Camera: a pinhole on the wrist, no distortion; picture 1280 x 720 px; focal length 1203.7 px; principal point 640.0 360.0 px. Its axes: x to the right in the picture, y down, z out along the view. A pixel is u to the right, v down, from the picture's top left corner.
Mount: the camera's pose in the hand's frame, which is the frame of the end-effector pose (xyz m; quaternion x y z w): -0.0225 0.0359 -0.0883 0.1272 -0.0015 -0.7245 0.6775
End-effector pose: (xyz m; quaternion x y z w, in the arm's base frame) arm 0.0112 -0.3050 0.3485 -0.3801 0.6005 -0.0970 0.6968
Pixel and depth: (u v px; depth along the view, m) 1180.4 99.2 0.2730
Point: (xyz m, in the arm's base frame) 0.1464 -0.2517 0.5334
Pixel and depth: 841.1 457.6 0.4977
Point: 0.3842 -0.1912 0.4919
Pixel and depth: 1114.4 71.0 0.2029
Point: 0.0829 -0.2542 0.4804
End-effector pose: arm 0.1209 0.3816 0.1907 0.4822 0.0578 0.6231 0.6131
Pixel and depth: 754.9 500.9 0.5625
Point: 0.4977 0.1188 0.3196
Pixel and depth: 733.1 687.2 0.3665
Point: 0.3535 0.2566 0.2994
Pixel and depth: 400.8 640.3 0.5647
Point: 0.4315 0.1174 0.4853
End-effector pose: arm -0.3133 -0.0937 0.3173 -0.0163 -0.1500 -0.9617 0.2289
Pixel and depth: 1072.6 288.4 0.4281
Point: -0.2863 0.2100 0.5316
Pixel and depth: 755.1 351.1 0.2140
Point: -0.2686 -0.0140 0.4146
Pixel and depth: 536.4 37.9 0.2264
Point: -0.1982 -0.0217 0.4291
